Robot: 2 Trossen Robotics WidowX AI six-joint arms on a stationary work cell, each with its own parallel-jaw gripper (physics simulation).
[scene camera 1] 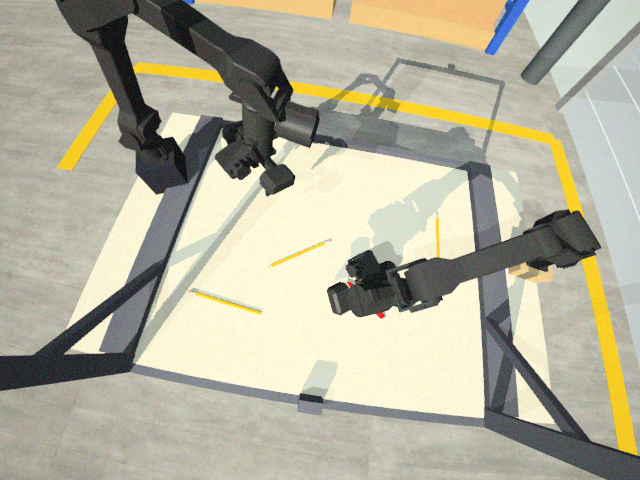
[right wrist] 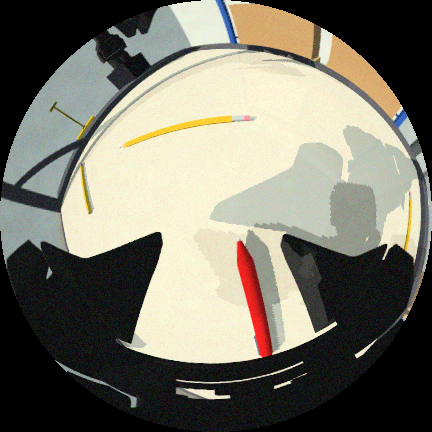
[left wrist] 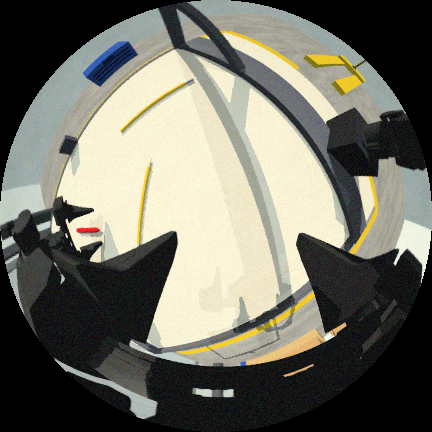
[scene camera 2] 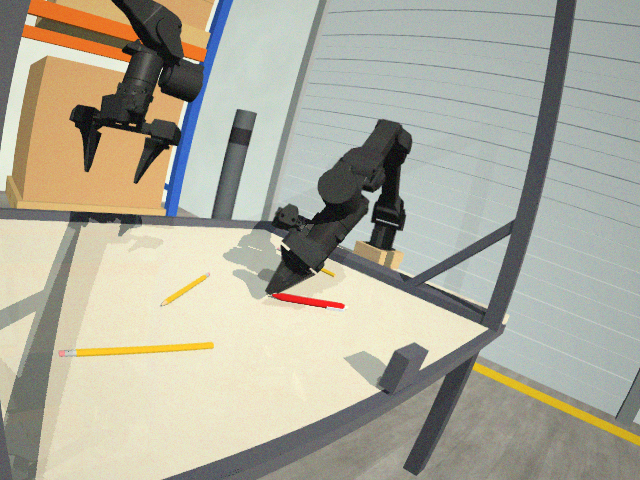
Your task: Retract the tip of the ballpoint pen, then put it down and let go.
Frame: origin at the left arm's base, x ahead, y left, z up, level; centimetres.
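Where they show: left gripper, between the fingertips: (scene camera 1: 256, 181) (left wrist: 240, 238) (scene camera 2: 110, 177); right gripper, between the fingertips: (scene camera 1: 344, 282) (right wrist: 224, 240) (left wrist: 97, 226) (scene camera 2: 271, 292); left arm's base, origin of its link: (scene camera 1: 154, 153) (left wrist: 368, 140); right arm's base, origin of its link: (scene camera 2: 380, 246).
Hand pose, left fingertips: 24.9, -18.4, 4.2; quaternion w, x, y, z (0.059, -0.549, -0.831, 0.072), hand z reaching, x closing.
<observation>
Each offset is from my left fingertips to the top centre of the thing, as dx, dy, dz.
A red ballpoint pen {+19.5, -31.0, -13.4} (scene camera 1: 381, 314) (scene camera 2: 310, 301) (left wrist: 88, 230) (right wrist: 253, 298) lies on the tabletop. In the right wrist view a small pale point shows at its far end; whether this is the writing tip standing out is too small to tell. My right gripper (right wrist: 224, 240) is open and low over the pen, with the pen lying between its spread fingers, nearer the right-hand finger in that view. In scene camera 1 the arm hides most of the pen. My left gripper (scene camera 2: 111, 177) (left wrist: 240, 238) is open and empty, high above the table's far left part.
One yellow pencil {+6.3, -14.7, -13.9} (scene camera 1: 299, 253) (scene camera 2: 185, 289) (right wrist: 185, 127) lies left of the pen. Another pencil {-14.6, -22.3, -14.1} (scene camera 1: 227, 302) (scene camera 2: 139, 349) (left wrist: 155, 101) lies farther left, and a third {+45.9, -20.9, -14.1} (scene camera 1: 437, 235) (right wrist: 410, 220) lies near the right arm. A dark frame (scene camera 1: 217, 380) borders the table, with a small block {+0.0, -49.0, -9.1} (scene camera 1: 310, 404) (scene camera 2: 403, 367) on its edge.
</observation>
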